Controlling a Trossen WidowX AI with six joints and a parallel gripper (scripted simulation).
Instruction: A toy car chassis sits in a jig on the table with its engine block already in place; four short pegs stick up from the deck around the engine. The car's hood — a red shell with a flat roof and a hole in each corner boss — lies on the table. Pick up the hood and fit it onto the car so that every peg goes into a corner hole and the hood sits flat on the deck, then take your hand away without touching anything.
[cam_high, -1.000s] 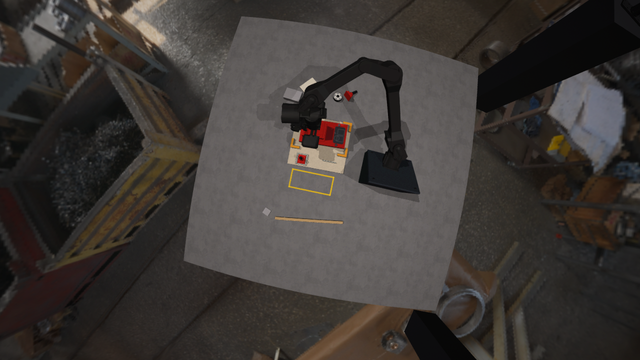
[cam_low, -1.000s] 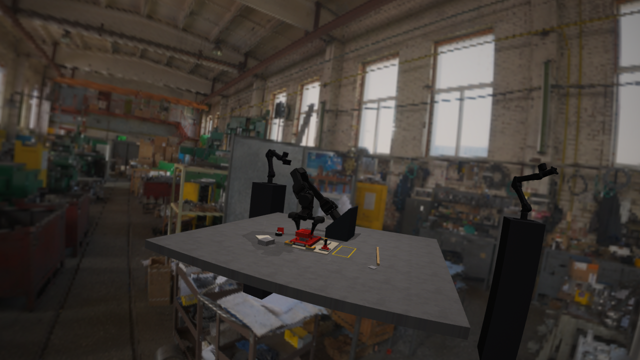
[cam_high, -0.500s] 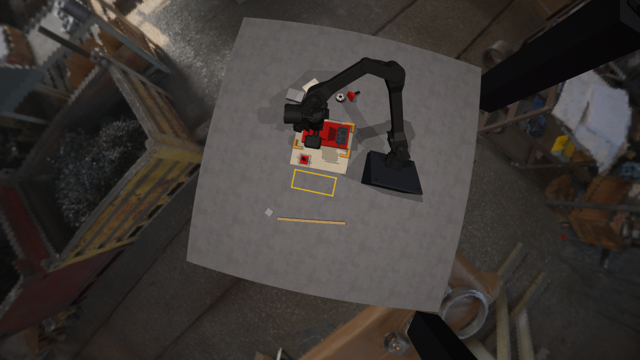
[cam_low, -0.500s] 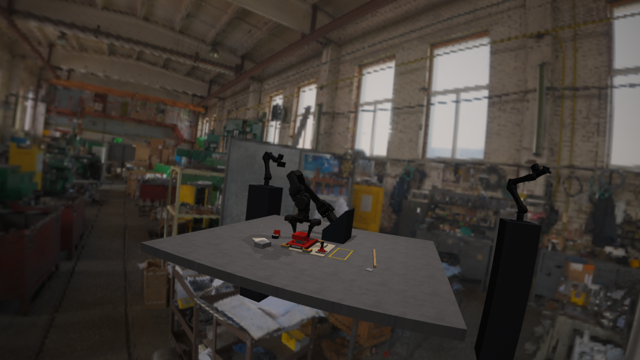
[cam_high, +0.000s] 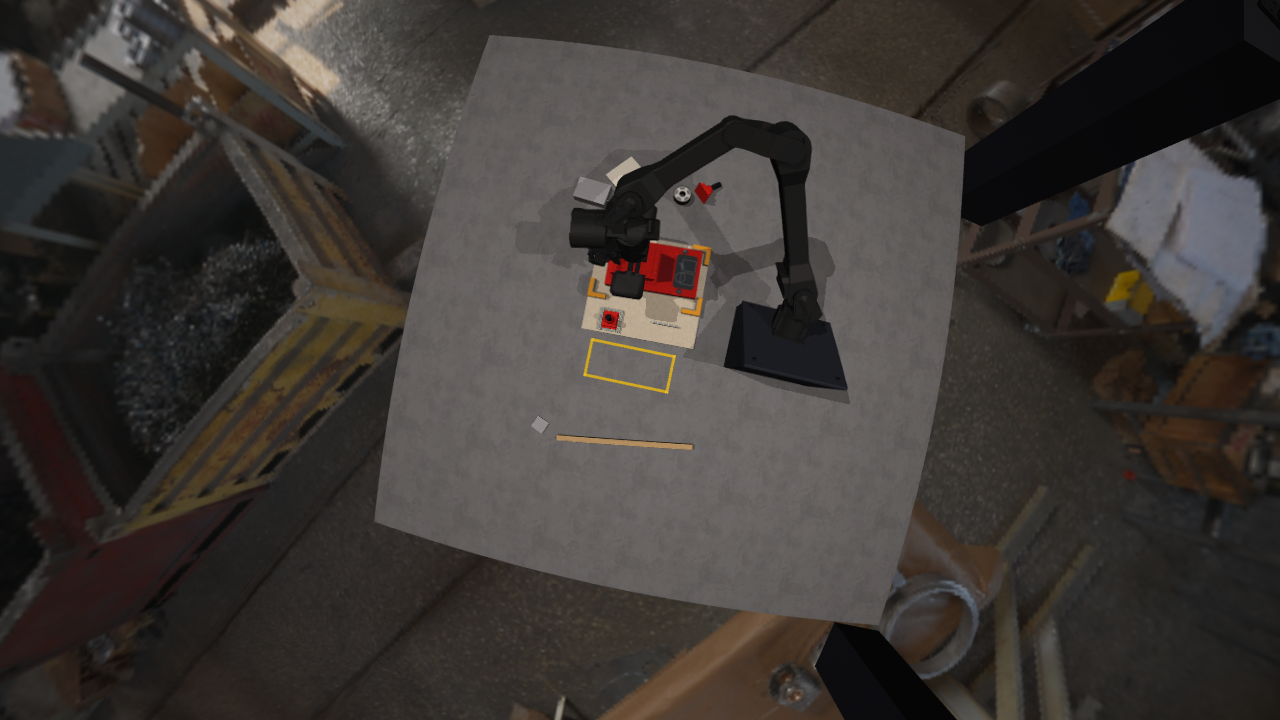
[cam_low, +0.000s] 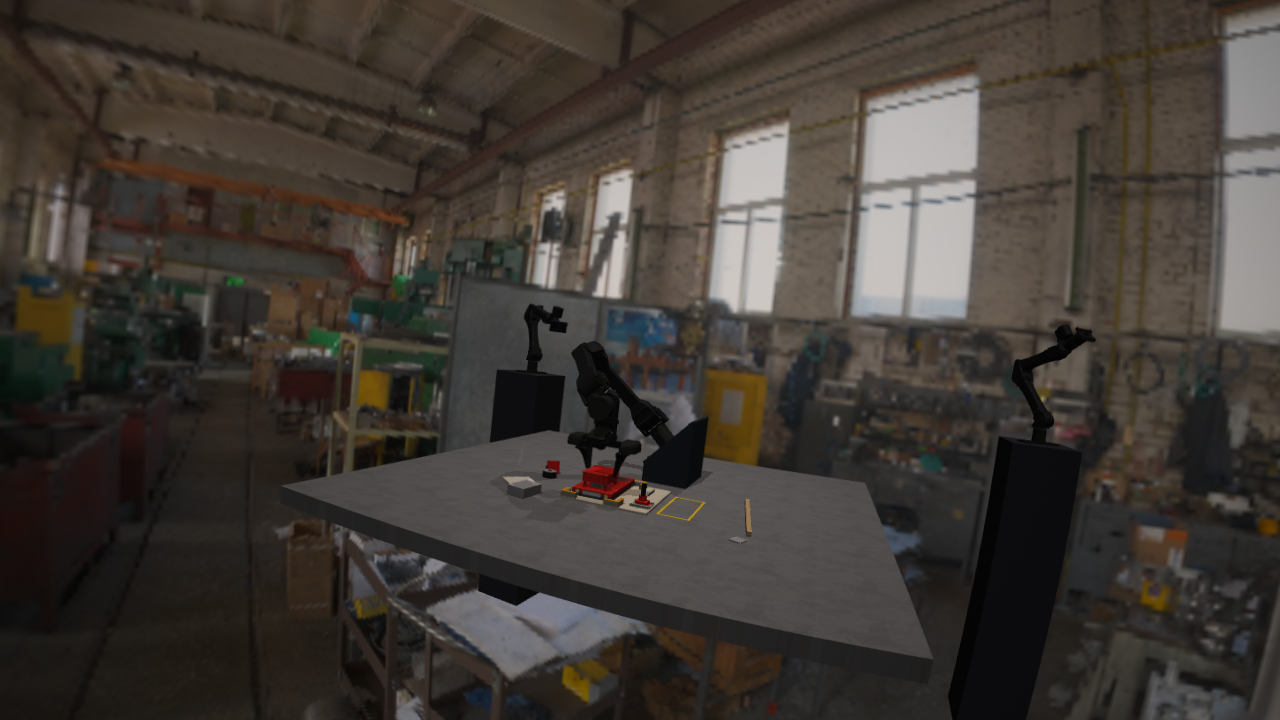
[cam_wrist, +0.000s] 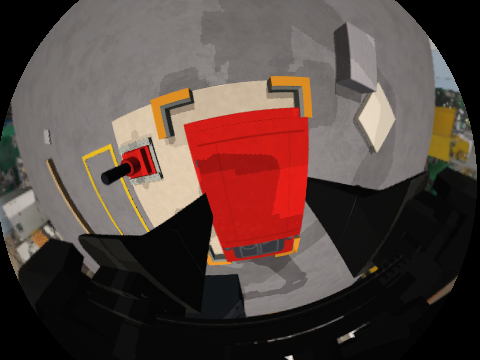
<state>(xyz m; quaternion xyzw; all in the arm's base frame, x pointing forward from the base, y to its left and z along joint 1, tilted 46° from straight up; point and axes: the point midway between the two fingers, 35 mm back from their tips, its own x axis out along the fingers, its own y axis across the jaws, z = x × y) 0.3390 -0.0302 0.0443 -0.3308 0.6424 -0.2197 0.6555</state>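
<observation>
Right now my gripper tip is 3 cm above the grey engine block. From my gripper tip the other things lie so: small wheel (19 cm to the right, 5 cm behind, 4 cm below); red hood (right at my gripper tip); beige jig plate (4 cm below, 3 cm to the left, 3 cm behind).
</observation>
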